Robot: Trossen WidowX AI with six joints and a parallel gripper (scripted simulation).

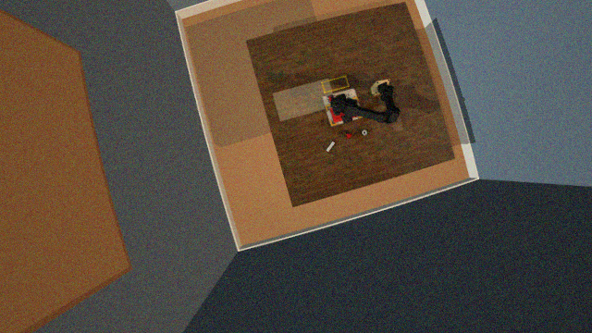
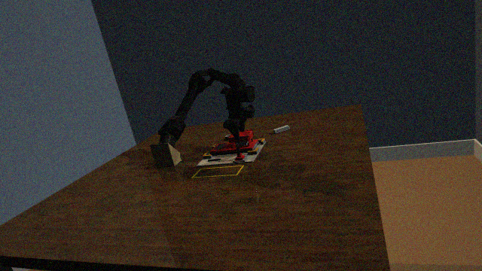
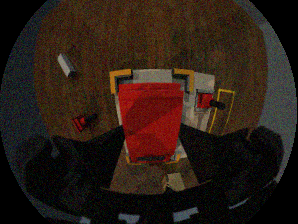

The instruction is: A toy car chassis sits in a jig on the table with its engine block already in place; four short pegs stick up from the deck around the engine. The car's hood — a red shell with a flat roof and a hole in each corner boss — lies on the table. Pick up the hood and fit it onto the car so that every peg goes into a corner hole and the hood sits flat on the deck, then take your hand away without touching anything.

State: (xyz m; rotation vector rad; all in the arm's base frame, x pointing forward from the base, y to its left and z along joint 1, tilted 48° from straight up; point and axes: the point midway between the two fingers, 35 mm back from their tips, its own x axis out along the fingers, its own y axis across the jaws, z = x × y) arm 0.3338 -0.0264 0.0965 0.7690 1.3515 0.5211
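Right now my gripper tip is 10 mm below the red hood. Also, from my gripper tip: grey wheel 110 mm behind, 200 mm to the left, 50 mm below; white bar 160 mm ahead, 200 mm to the left, 50 mm below; grey jig 30 mm behind, 30 mm to the right, 50 mm below.
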